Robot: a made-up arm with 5 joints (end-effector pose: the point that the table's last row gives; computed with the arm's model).
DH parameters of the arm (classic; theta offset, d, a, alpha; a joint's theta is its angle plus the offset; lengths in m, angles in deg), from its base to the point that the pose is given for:
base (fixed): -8.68 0 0.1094 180
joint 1: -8.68 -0.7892 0.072 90
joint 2: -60.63 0 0.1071 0
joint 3: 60.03 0 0.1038 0
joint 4: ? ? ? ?
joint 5: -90 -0.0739 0.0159 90
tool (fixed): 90 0.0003 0 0
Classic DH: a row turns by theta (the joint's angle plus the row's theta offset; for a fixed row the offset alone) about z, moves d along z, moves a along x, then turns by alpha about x.
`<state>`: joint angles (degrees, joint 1 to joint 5).
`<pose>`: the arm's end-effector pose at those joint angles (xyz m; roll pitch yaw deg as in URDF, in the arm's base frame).
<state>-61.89 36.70 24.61 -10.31 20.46</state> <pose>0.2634 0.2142 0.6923 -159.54 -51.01 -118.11</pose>
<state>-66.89 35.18 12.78 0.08 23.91</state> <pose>0.2508 0.2468 0.7126 -156.09 -48.05 -113.11</pose>
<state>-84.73 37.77 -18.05 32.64 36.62</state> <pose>0.1642 0.3064 0.7481 -143.38 -52.37 -95.27</pose>
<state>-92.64 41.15 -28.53 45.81 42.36</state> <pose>0.1182 0.3123 0.7494 -137.64 -58.44 -87.36</pose>
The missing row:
joint 4: -89.39 -0.0132 0.0069 90
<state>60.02 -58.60 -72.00 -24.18 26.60</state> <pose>0.0236 0.0749 0.9798 26.60 25.23 -60.02</pose>
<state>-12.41 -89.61 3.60 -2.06 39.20</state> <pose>0.0853 -0.0479 1.0204 -140.80 88.06 -167.59</pose>
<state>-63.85 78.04 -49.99 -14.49 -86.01</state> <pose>0.2688 0.2790 0.6832 93.99 -13.57 -116.15</pose>
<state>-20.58 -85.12 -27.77 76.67 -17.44</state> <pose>0.1187 -0.0428 0.9898 162.56 36.21 -159.42</pose>
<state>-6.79 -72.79 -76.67 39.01 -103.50</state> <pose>0.0006 -0.0386 0.9910 -103.50 69.56 6.79</pose>
